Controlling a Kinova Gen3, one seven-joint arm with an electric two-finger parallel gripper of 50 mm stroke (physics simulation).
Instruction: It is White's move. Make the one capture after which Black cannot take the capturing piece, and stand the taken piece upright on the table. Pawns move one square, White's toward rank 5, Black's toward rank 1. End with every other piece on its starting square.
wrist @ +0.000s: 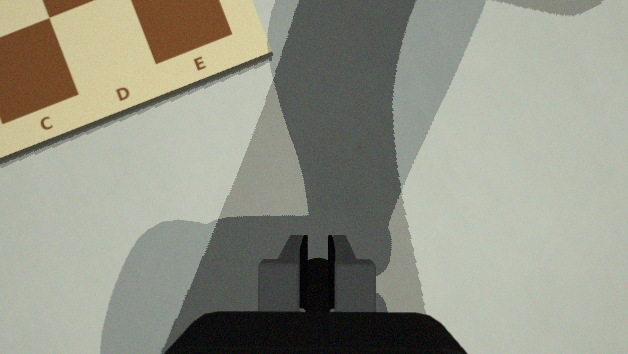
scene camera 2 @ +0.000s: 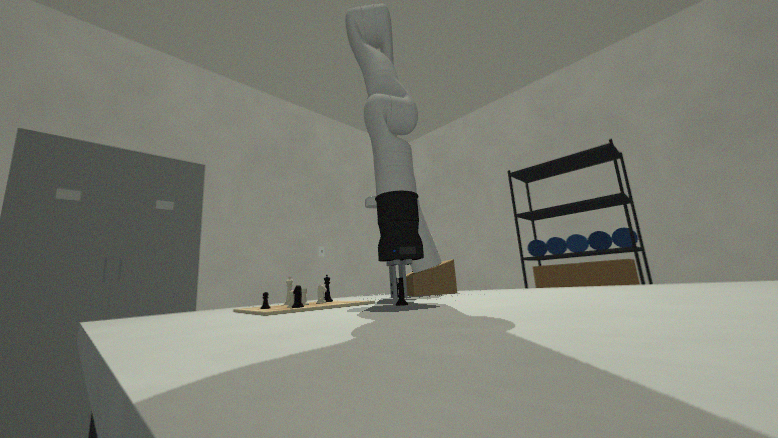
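Where they show: gripper, fingertip midpoint: (wrist: 317, 259) (scene camera 2: 399, 297); arm's base, origin of the base link: (scene camera 2: 427, 267).
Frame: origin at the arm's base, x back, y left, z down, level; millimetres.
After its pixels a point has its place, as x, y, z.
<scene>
My gripper (scene camera 2: 397, 295) {-373, 135, 66} (wrist: 317, 259) {-373, 135, 66} is shut on a slim black chess piece (scene camera 2: 401, 299) {-385, 148, 69} (wrist: 317, 286) {-378, 141, 49}, held upright beside the board with its base at or just above the table; contact cannot be told. The chessboard (scene camera 2: 348, 304) {-393, 30, 75} (wrist: 105, 45) {-391, -2, 73} lies left of the gripper in the scene view; its C, D and E edge shows at the upper left of the wrist view. On it stand a small black piece (scene camera 2: 265, 300) {-482, -105, 57}, a tall white king (scene camera 2: 289, 291) {-386, -157, 43}, a black knight (scene camera 2: 297, 297) {-470, -25, 55}, a white piece (scene camera 2: 321, 294) {-369, -70, 54} and a tall black king (scene camera 2: 327, 289) {-322, -100, 44}. Another white piece is partly hidden behind the knight.
The white table (scene camera 2: 626, 337) {-627, 453, 79} (wrist: 525, 200) {-281, 174, 79} carries the arm's shadow around the gripper. A wooden block (scene camera 2: 443, 278) {-23, 60, 35} stands behind the gripper at the arm's base. A black shelf rack (scene camera 2: 577, 205) and a grey cabinet (scene camera 2: 130, 217) stand beyond the table.
</scene>
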